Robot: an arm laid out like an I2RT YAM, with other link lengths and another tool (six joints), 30 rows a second.
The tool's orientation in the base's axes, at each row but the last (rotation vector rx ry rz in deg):
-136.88 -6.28 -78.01
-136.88 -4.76 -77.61
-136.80 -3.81 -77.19
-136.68 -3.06 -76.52
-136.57 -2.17 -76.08
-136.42 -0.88 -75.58
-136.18 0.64 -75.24
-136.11 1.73 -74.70
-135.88 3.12 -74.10
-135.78 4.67 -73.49
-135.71 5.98 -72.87
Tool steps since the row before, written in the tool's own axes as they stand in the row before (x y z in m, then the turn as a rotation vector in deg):
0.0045 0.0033 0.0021 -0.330 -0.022 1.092
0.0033 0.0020 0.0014 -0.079 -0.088 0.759
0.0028 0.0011 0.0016 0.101 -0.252 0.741
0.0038 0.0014 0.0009 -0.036 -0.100 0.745
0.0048 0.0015 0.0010 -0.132 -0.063 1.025
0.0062 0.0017 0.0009 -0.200 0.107 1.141
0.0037 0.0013 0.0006 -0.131 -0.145 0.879
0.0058 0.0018 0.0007 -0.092 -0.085 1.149
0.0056 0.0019 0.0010 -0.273 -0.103 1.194
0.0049 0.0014 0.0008 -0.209 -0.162 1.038
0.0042 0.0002 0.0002 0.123 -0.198 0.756
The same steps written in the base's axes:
0.0049 -0.0028 0.0019 0.707 0.462 -0.767
0.0034 -0.0018 0.0015 0.554 0.367 -0.385
0.0031 -0.0009 0.0012 0.598 0.484 -0.176
0.0031 -0.0016 0.0023 0.561 0.369 -0.340
0.0038 -0.0018 0.0030 0.743 0.453 -0.561
0.0045 -0.0024 0.0040 0.835 0.352 -0.730
0.0028 -0.0017 0.0022 0.612 0.474 -0.460
0.0041 -0.0027 0.0036 0.863 0.507 -0.578
0.0043 -0.0027 0.0032 0.795 0.582 -0.735
0.0036 -0.0022 0.0029 0.696 0.564 -0.587
0.0026 -0.0012 0.0031 0.653 0.408 -0.181

